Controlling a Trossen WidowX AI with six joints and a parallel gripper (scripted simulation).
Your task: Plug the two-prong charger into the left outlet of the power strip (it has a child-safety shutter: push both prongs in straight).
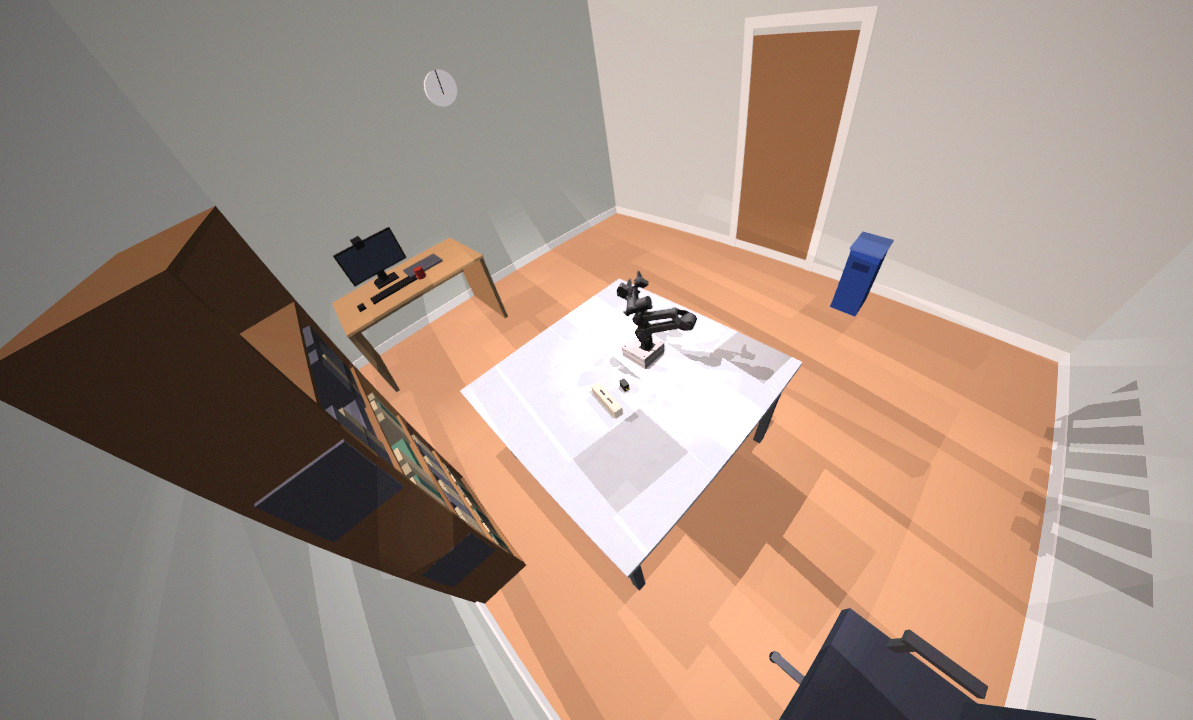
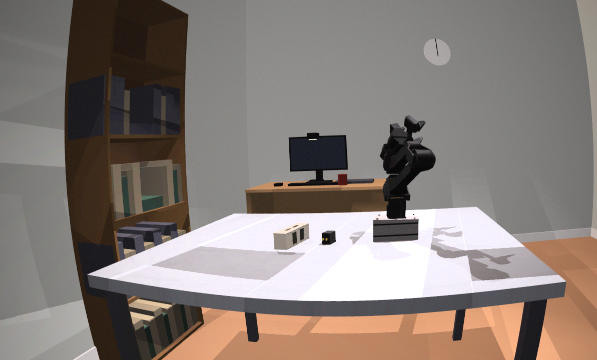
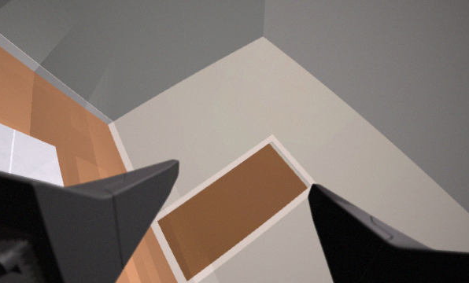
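My gripper tip is now 39 cm short of the two-prong charger, 36 cm above it and 19 cm to the right of it.
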